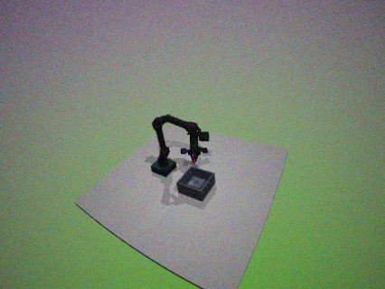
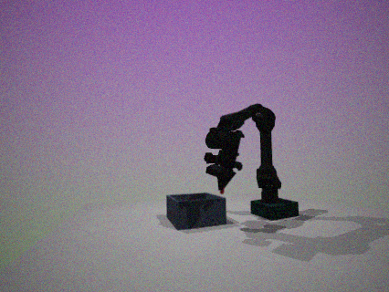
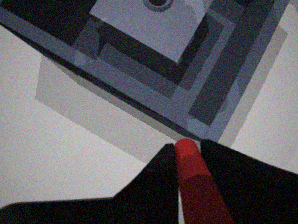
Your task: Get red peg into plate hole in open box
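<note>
Now: the red peg 1 cm to the left of my gripper tip and 3 cm above it. From my gripper tip the other things lie so: plate: 7 cm ahead, 10 cm to the right, 8 cm below; then dark blue box: 7 cm ahead, 10 cm to the right, 10 cm below.
</note>
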